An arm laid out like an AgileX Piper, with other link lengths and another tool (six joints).
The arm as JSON. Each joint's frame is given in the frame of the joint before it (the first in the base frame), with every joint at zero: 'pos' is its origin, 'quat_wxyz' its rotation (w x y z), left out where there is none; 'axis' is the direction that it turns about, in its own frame. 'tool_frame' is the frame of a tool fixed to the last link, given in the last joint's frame.
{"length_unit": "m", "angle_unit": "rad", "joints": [
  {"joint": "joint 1", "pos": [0.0, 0.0, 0.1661], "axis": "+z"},
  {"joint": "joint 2", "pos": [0.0, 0.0, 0.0], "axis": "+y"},
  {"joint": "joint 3", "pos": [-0.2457, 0.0, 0.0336], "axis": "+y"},
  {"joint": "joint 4", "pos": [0.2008, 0.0, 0.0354], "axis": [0.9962, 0.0, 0.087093]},
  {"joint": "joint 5", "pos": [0.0, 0.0, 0.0], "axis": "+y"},
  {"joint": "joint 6", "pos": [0.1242, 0.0, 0.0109], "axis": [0.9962, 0.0, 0.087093]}
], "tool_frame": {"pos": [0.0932, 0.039, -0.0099], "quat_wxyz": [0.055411, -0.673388, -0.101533, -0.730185]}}
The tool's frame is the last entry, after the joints.
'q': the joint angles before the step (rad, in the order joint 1, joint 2, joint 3, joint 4, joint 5, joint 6). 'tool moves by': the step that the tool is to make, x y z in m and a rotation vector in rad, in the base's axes. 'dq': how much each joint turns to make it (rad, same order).
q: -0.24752 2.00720 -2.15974 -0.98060 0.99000 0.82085
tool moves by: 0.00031 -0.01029 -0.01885 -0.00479 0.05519 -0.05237
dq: -0.00030 0.06449 -0.04379 -0.02882 0.05629 -0.00138
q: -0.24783 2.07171 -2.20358 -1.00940 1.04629 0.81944
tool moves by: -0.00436 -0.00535 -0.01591 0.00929 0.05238 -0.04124
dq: 0.00002 0.03557 -0.01758 -0.00755 0.05212 -0.01006
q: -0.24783 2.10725 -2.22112 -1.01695 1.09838 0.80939
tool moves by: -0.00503 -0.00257 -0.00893 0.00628 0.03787 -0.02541
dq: 0.00000 0.01488 -0.00482 -0.00259 0.03548 -0.01251
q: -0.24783 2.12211 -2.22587 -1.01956 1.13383 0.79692
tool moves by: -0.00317 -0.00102 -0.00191 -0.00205 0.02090 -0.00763
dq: 0.00001 0.00241 -0.00231 -0.00224 0.01552 -0.01489
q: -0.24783 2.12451 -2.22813 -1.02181 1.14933 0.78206
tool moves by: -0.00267 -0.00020 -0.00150 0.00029 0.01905 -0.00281
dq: 0.00000 0.00012 -0.00113 0.00207 0.01186 -0.01712
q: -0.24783 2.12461 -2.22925 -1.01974 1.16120 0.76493
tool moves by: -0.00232 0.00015 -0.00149 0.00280 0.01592 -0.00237
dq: 0.00001 0.00000 -0.00157 0.00434 0.01109 -0.01517
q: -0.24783 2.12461 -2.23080 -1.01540 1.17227 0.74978
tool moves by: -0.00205 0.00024 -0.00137 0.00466 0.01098 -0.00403
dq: 0.00000 0.00001 -0.00158 0.00477 0.01073 -0.00980
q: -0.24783 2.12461 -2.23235 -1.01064 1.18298 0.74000
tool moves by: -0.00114 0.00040 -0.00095 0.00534 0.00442 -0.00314
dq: -0.00001 -0.00001 -0.00153 0.00501 0.00707 -0.00428
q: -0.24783 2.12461 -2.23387 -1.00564 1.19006 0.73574
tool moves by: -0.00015 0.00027 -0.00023 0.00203 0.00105 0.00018
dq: 0.00000 0.00000 -0.00100 0.00252 0.00148 -0.00219
